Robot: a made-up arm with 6 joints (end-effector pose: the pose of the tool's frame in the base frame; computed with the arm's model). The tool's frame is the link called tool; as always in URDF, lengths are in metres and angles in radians. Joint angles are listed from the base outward.
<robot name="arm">
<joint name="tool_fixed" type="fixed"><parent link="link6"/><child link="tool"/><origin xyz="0 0 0" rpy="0 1.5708 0"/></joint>
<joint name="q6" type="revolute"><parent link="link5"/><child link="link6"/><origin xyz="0 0 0.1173" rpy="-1.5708 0 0"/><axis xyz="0 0 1"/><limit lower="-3.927" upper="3.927"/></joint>
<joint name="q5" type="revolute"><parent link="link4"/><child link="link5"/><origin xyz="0 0 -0.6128" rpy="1.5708 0 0"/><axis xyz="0 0 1"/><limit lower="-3.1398" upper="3.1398"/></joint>
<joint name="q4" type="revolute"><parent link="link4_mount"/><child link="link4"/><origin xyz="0 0 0" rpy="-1.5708 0 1.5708"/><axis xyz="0 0 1"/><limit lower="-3.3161" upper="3.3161"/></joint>
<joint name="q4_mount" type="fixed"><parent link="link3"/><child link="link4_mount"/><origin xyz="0 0 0" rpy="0 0 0"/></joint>
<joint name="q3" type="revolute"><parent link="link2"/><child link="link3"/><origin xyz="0 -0.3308 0" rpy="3.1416 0 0"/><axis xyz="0 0 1"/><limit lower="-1.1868" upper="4.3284"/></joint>
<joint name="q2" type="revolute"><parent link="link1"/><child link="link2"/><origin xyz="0 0 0" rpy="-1.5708 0 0"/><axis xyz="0 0 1"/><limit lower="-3.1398" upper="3.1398"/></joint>
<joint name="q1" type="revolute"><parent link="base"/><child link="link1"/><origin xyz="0 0 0.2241" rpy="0 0 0"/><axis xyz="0 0 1"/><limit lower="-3.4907" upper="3.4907"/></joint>
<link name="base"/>
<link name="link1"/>
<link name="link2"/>
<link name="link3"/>
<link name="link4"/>
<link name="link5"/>
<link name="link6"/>
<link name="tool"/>
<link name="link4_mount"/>
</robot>
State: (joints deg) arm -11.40 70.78 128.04 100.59 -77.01 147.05
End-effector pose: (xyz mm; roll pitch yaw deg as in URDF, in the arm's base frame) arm 540.3 -86.9 910.8 179.25 -16.61 -103.14
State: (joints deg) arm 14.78 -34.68 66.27 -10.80 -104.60 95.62
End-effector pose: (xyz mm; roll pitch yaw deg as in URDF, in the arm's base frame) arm -244.3 -183.6 1101.9 -97.66 3.84 25.25
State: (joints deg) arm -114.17 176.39 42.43 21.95 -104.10 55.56
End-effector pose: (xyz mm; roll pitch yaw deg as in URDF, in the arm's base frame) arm 53.5 384.8 -577.6 98.83 -53.11 102.98
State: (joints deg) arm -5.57 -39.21 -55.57 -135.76 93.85 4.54
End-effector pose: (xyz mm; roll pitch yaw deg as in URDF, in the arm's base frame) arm 362.3 49.1 229.3 59.41 41.83 -116.47
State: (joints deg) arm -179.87 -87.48 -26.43 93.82 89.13 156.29
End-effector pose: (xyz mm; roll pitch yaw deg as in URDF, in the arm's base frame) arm 136.3 -7.5 831.5 52.60 1.09 -93.63
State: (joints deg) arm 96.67 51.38 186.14 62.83 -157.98 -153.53
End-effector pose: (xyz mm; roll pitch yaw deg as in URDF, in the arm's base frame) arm 81.9 -239.2 792.2 -158.48 32.53 73.36
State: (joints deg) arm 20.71 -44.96 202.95 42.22 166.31 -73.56
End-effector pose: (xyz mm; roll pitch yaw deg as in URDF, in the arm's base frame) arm -335.2 -219.6 -139.3 100.85 -56.55 37.48
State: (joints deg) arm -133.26 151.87 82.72 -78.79 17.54 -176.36
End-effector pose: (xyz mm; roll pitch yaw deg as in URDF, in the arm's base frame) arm -199.3 -178.5 -681.2 -138.52 60.48 -170.13
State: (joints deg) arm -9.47 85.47 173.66 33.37 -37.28 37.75
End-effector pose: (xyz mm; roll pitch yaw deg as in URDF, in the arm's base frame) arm 264.6 -143.5 864.8 -39.34 -51.20 -41.59
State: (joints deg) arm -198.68 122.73 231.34 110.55 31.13 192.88
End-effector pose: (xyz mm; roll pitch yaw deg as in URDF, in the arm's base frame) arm 7.1 -45.9 590.9 -50.05 -60.36 -96.87
